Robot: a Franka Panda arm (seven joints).
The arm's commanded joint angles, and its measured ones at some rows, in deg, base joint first. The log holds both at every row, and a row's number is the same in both.
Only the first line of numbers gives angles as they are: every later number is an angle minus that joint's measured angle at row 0.
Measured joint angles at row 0:
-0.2, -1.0, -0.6, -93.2, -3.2, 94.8, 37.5
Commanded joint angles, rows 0 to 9:
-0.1, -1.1, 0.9, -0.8, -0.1, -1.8, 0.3
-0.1, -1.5, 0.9, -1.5, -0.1, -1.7, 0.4
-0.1, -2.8, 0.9, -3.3, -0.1, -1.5, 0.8
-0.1, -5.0, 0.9, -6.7, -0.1, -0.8, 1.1
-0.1, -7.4, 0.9, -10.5, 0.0, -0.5, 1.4
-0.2, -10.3, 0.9, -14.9, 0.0, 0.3, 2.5
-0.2, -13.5, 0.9, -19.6, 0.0, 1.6, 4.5
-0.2, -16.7, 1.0, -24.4, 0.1, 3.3, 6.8
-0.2, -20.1, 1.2, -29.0, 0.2, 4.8, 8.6
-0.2, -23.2, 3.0, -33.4, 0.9, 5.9, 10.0
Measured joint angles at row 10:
0.1, -10.4, 0.3, -16.9, 0.0, 0.7, 4.9
